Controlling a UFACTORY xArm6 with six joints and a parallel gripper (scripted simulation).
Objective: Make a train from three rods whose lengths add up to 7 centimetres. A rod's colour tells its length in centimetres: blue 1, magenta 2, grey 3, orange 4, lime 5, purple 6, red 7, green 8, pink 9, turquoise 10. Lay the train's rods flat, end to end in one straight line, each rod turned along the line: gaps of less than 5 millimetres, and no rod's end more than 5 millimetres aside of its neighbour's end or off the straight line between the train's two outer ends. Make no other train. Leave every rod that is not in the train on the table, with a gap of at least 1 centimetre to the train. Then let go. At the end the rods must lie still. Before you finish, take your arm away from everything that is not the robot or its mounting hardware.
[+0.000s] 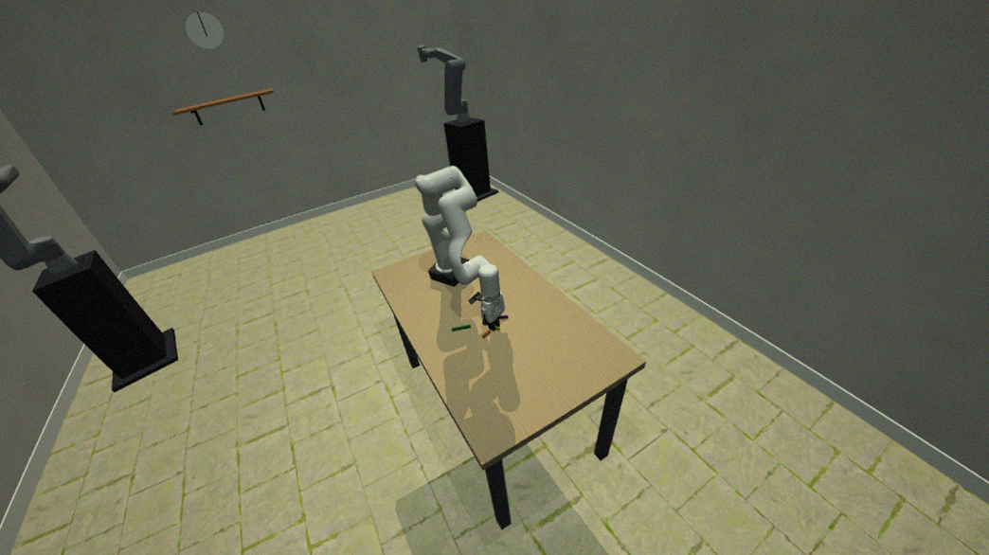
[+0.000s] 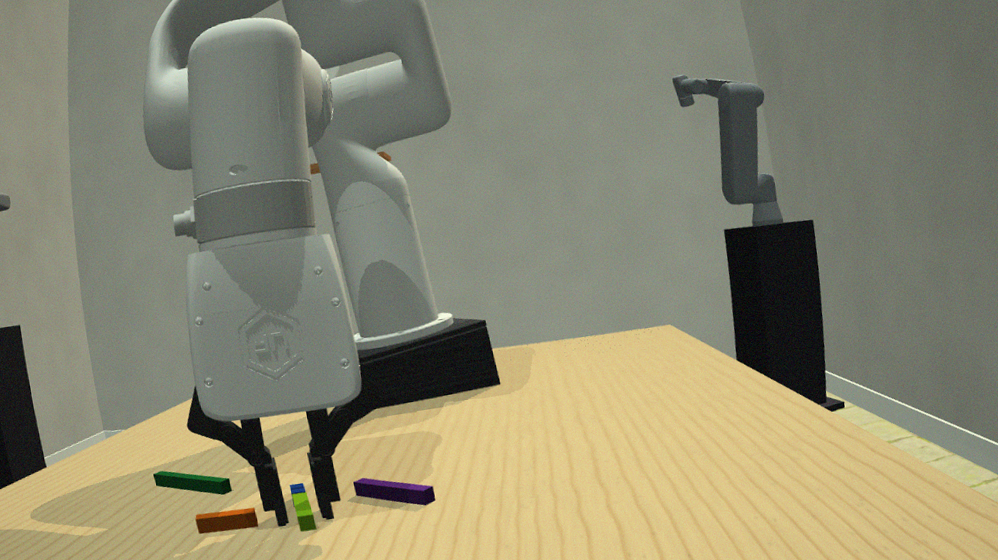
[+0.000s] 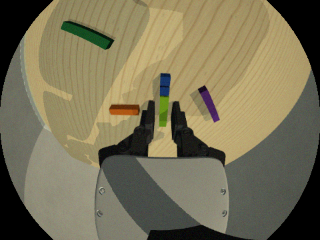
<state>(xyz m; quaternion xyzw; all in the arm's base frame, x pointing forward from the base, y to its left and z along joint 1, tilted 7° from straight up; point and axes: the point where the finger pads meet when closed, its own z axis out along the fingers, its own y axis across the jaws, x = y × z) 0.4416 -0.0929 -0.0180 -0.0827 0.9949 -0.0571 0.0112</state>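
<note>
Now: hand 20 mm above the lime rod. Round my hand: orange rod: 10 mm ahead, 50 mm to the right, 20 mm below; purple rod: 20 mm behind, 60 mm to the left, 20 mm below; green rod: 100 mm behind, 100 mm to the right, 20 mm below.
</note>
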